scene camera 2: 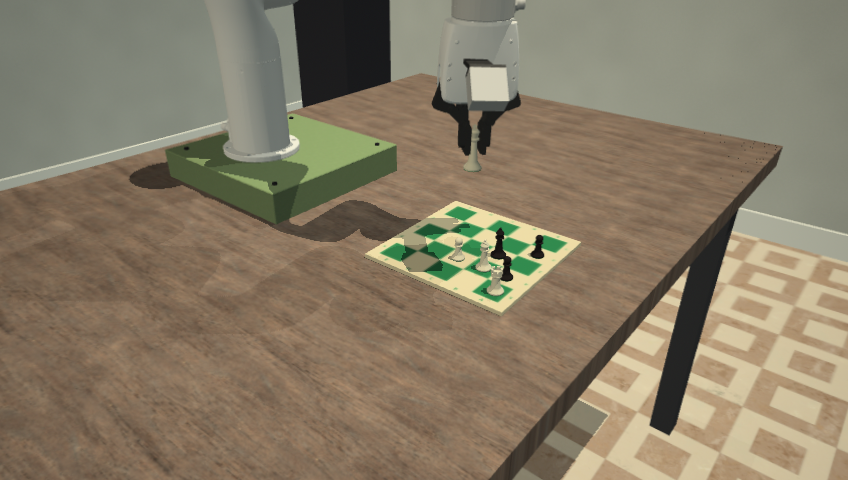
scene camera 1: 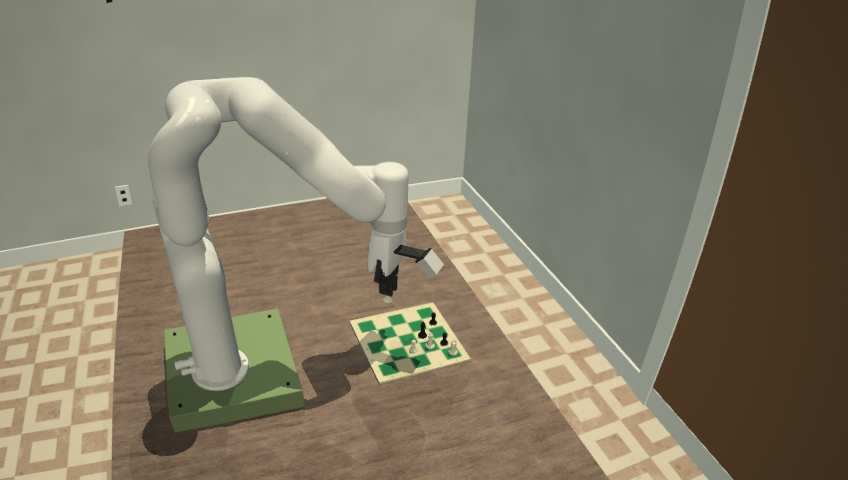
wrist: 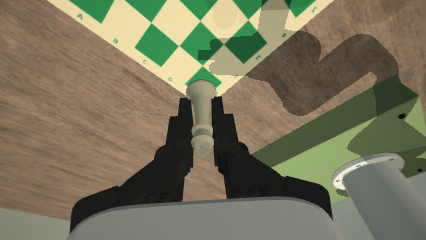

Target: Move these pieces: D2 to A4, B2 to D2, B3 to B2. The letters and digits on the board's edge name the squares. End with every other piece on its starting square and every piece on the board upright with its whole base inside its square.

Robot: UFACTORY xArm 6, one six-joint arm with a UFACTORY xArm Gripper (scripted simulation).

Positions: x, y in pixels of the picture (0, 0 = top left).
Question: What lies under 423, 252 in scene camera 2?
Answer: A chessboard.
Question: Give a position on a white king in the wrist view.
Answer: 200, 92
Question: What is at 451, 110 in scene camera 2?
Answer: My gripper.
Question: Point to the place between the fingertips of my gripper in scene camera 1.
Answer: At 388, 291
